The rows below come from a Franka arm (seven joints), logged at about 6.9 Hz.
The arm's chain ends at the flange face. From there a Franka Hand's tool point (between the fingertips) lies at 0.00 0.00 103.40 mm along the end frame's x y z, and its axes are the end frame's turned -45 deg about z.
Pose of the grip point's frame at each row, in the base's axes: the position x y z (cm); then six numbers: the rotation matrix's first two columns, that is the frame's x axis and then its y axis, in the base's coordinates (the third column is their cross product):
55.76 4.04 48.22 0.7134 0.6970 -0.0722 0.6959 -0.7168 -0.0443
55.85 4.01 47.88 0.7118 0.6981 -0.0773 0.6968 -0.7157 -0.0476
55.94 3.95 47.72 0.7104 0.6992 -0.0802 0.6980 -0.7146 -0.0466
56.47 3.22 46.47 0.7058 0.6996 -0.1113 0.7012 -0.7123 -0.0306
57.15 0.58 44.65 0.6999 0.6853 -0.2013 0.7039 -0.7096 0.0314
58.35 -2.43 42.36 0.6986 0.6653 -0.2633 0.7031 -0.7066 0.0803
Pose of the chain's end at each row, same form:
56.61 4.23 58.52 0.9965 -0.0140 -0.0824 -0.0124 -0.9997 0.0197
56.77 4.22 58.18 0.9960 -0.0124 -0.0883 -0.0106 -0.9997 0.0210
56.87 4.19 58.02 0.9959 -0.0109 -0.0897 -0.0088 -0.9997 0.0238
57.51 3.80 56.74 0.9949 -0.0090 -0.1003 -0.0033 -0.9984 0.0571
58.40 2.27 54.77 0.9926 -0.0172 -0.1201 0.0028 -0.9863 0.1645
59.72 0.06 52.30 0.9912 -0.0292 -0.1294 0.0032 -0.9701 0.2430

